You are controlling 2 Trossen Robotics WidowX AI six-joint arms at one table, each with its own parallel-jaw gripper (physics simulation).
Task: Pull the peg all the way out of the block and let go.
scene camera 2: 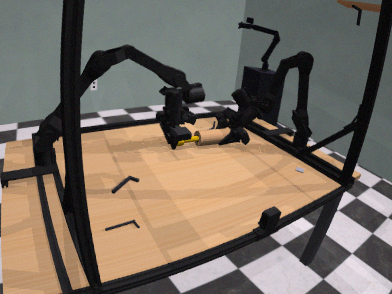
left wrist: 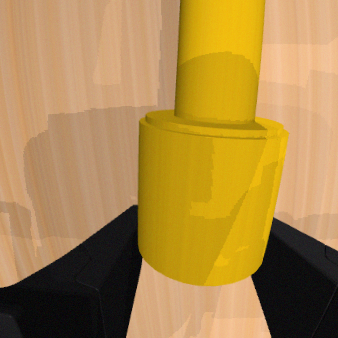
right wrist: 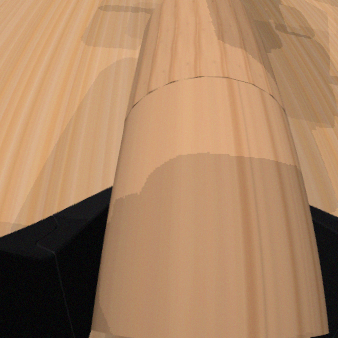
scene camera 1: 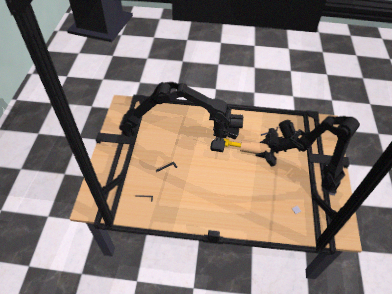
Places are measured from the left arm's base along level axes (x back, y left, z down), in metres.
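Pixels of known places: left gripper, between the fingertips: [scene camera 2: 171,146] [left wrist: 193,217]; right gripper, between the fingertips: [scene camera 2: 214,141] [right wrist: 198,201] [scene camera 1: 256,150]; left arm's base, origin of its link: [scene camera 2: 45,163] [scene camera 1: 129,132]; right arm's base, origin of its link: [scene camera 2: 299,145] [scene camera 1: 329,186].
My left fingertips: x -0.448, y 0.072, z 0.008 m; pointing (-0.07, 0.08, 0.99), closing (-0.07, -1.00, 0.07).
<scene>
Ahead of a thing's pixels: the offset from my left fingertips to its top centre. "spot": to the spot under its first point. Level surfaces: height alone.
A round wooden block {dx -0.158, dy +0.008, dz -0.052 m} [scene camera 1: 253,147] [scene camera 2: 212,136] [right wrist: 207,200] lies lengthwise. My right gripper [scene camera 1: 268,148] [scene camera 2: 232,135] is shut on it, with a finger on either side in the right wrist view. A yellow peg {dx -0.062, dy +0.002, dz -0.040 m} [scene camera 1: 233,144] [scene camera 2: 189,141] [left wrist: 212,200] has a thick head and a thinner shaft that points toward the block's left end. My left gripper [scene camera 1: 222,144] [scene camera 2: 178,141] [left wrist: 193,217] is shut on the peg's head. The shaft meets the block's end face in both scene views; how deep it sits inside is hidden.
Two black L-shaped keys {dx +0.204, dy -0.210, dz +0.003 m} [scene camera 1: 165,167] {dx +0.248, dy -0.385, dz +0.005 m} [scene camera 1: 145,196] [scene camera 2: 124,184] [scene camera 2: 123,225] lie on the left part of the wooden table {dz +0.011 m} [scene camera 1: 210,200] [scene camera 2: 200,195]. A small grey square {spot: dx -0.402, dy -0.243, dz +0.008 m} [scene camera 1: 296,209] [scene camera 2: 299,170] lies at the right. A black frame bar [scene camera 1: 170,232] with a small box {spot: dx -0.090, dy -0.482, dz -0.042 m} [scene camera 1: 213,235] [scene camera 2: 270,218] runs along the front edge.
</scene>
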